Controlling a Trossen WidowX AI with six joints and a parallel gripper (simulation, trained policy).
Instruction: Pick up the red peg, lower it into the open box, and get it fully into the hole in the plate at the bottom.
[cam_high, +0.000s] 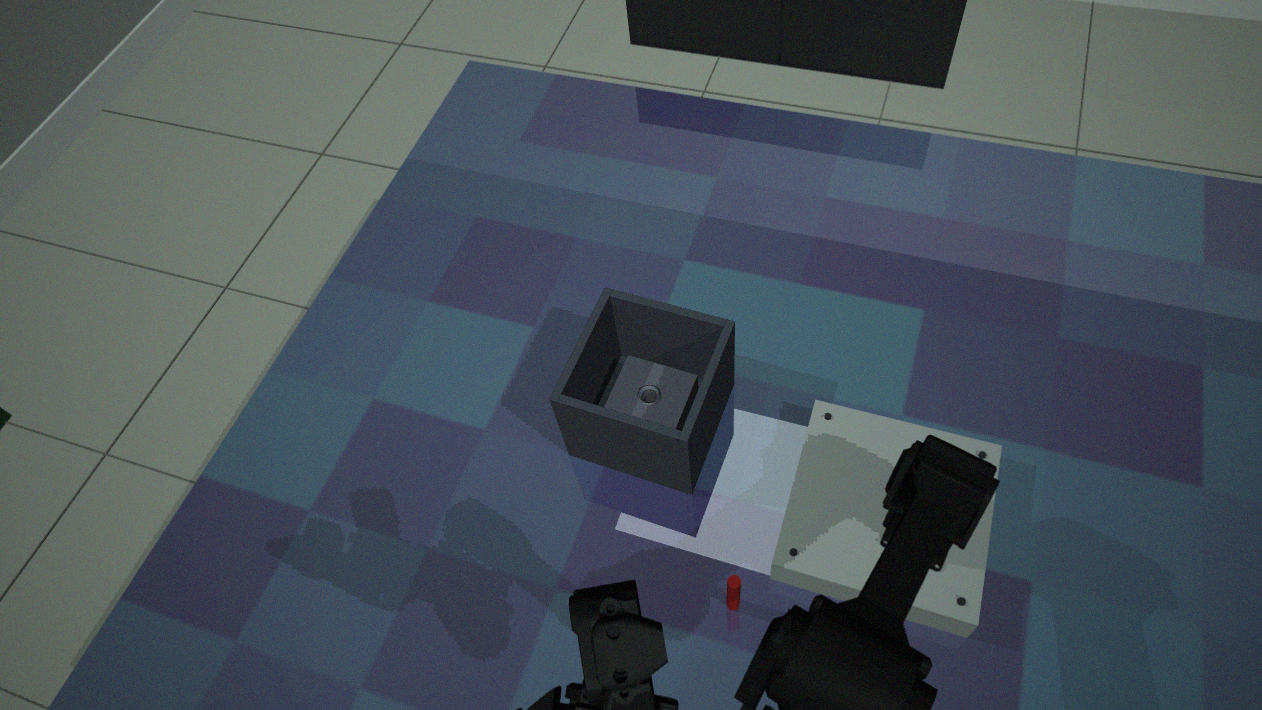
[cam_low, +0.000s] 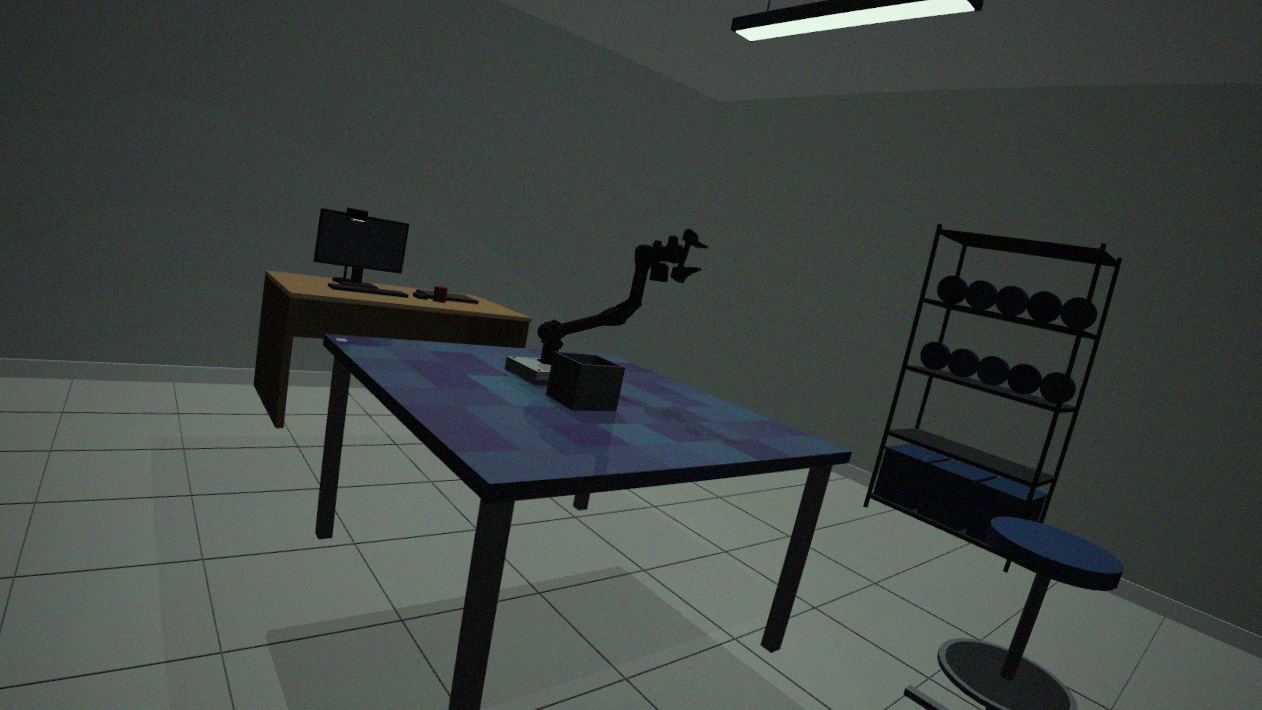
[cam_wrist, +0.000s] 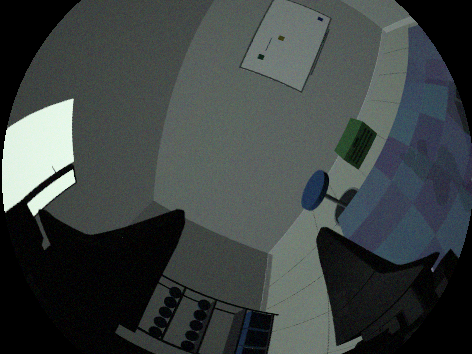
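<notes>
Right now the red peg is 5 cm behind my gripper tip, 27 cm to the right of it and 47 cm below it. The rest, counted from my gripper tip: grey plate: 14 cm ahead, 44 cm to the right, 47 cm below.
</notes>
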